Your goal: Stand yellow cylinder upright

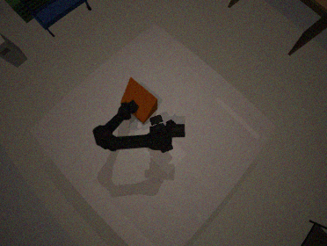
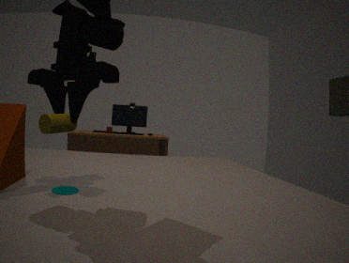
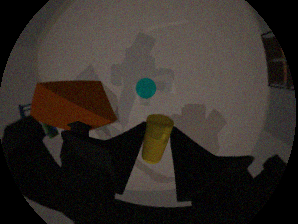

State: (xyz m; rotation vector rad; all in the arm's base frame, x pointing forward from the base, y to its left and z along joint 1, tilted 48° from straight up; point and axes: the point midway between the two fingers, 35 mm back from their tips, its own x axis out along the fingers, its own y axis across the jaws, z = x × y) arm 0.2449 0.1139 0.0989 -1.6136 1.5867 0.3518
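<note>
The cyan circle is 2 cm behind my gripper tip, 5 cm to the left of it and 14 cm below it. From my gripper tip the other things lie so: yellow tall cylinder 1 cm behind, 2 cm to the right.
</note>
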